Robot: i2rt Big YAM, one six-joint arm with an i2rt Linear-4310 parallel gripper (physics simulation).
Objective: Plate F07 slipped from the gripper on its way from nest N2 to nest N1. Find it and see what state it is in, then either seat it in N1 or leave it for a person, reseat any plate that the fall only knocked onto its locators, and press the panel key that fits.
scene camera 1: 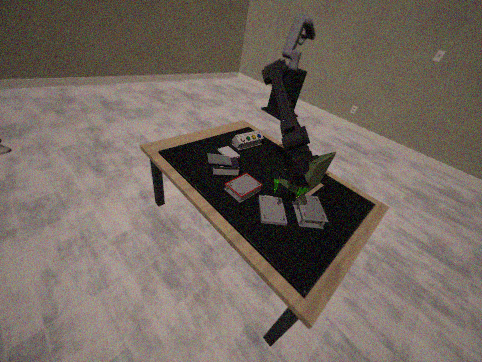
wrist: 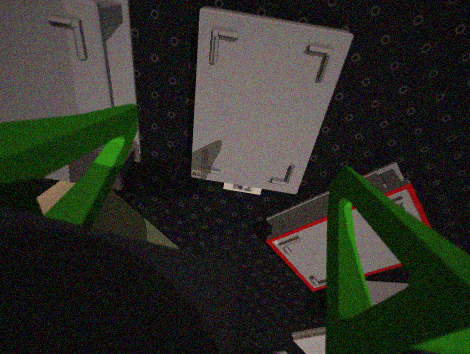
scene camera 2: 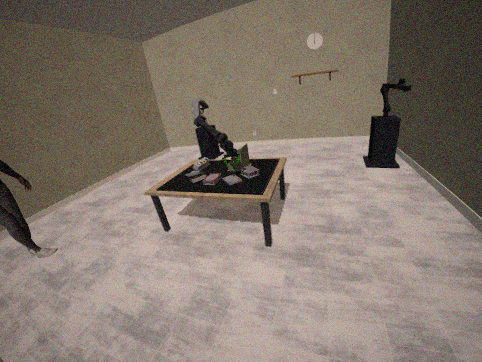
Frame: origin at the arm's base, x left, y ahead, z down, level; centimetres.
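Where they show: gripper, fingertip midpoint: (scene camera 1: 285, 195) (wrist: 241, 147) (scene camera 2: 232, 165).
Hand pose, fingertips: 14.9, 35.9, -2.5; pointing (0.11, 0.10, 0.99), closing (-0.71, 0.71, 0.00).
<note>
Things, the pixels of their top centre, and the offset from my fingertips, as dx, dy, dz. "spot": a spot on its surface instead.
- Nest N2 at its top centre: (wrist: 257, 121) (scene camera 1: 272, 207) (scene camera 2: 231, 178) -4.4, -1.6, +12.8
- grey stacked nest at its top centre: (wrist: 34, 106) (scene camera 1: 311, 206) (scene camera 2: 248, 168) +6.5, -16.4, +9.2
- red-rimmed plate at its top centre: (wrist: 353, 251) (scene camera 1: 244, 183) (scene camera 2: 211, 176) -23.1, +1.5, +10.8
- dark grey plate at its top centre: (scene camera 1: 219, 157) -43.3, +3.9, +7.1
- light block at a spot on its surface: (scene camera 1: 226, 171) spot: -37.1, +2.8, +12.6
- button panel at its top centre: (scene camera 1: 249, 133) (scene camera 2: 200, 160) -59.4, -31.6, +7.0
- white flat piece at its top centre: (wrist: 326, 351) (scene camera 1: 228, 151) -54.6, -11.7, +14.0
Nest N2 (wrist: 270, 105) (scene camera 1: 272, 210) (scene camera 2: 232, 180) is a flat grey plate-shaped base with L-shaped corner locators and a tag at its near edge; no plate shows on it. Beside it stands a grey stacked nest (wrist: 30, 65) (scene camera 1: 312, 210) (scene camera 2: 250, 172). A red-rimmed plate (scene camera 1: 243, 185) (scene camera 2: 212, 177) (wrist: 305, 255) lies on a grey base. Farther along, a dark grey plate (scene camera 1: 219, 159) sits at a tilt by a light block (scene camera 1: 226, 171). I cannot tell which is F07 or N1. My gripper (scene camera 1: 289, 188) (scene camera 2: 231, 161) (wrist: 241, 147) is open and empty above the table near N2.
The button panel (scene camera 1: 248, 140) (scene camera 2: 201, 163) stands at the far end, near a white flat piece (scene camera 1: 228, 151). An upright olive board (scene camera 1: 320, 170) (scene camera 2: 244, 156) stands close beside the gripper. A person (scene camera 2: 15, 215) is at the left. Another arm stands on a black pedestal (scene camera 2: 384, 141).
</note>
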